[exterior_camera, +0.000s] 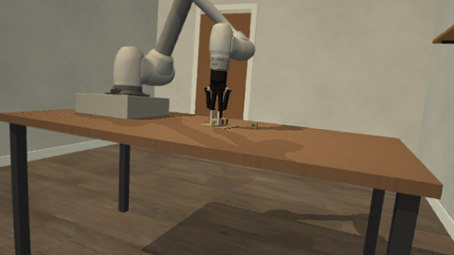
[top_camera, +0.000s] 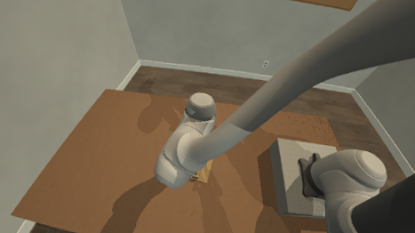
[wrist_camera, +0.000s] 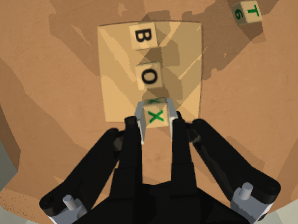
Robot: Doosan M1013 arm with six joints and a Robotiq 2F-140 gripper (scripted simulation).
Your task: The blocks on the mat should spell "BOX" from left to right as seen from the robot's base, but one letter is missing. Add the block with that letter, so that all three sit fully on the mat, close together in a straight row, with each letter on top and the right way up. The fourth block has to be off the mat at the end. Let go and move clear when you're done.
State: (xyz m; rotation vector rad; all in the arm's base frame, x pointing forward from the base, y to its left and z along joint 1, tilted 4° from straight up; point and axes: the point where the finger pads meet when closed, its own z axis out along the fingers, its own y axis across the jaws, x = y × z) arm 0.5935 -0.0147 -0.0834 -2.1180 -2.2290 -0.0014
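My gripper is now 50 mm to the right of the mat and 40 mm above it.
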